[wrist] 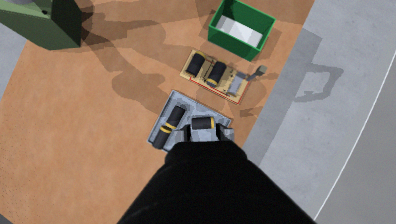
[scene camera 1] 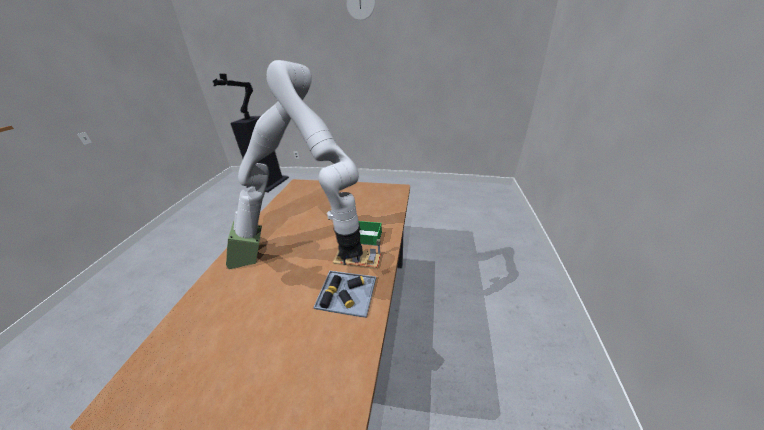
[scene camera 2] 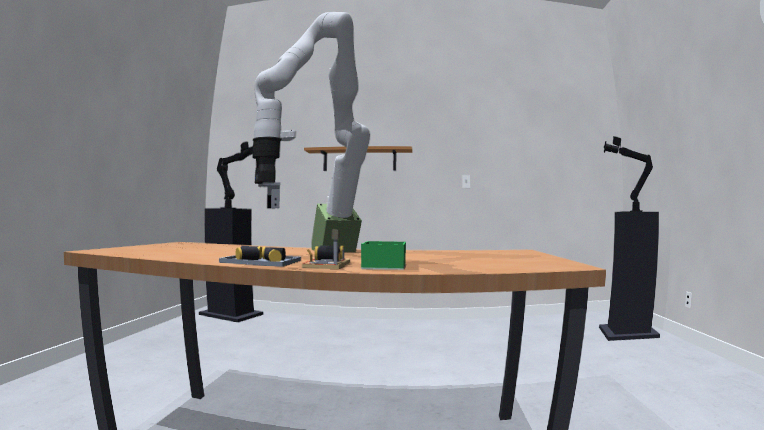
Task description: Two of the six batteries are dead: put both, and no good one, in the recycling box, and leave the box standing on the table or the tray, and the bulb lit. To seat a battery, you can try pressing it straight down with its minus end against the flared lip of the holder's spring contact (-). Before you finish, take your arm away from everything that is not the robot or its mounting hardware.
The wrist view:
gripper: 203, 129
grey tray: 193, 109
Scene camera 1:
grey tray: 360, 295
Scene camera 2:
gripper: 273, 208
green recycling box: 389, 255
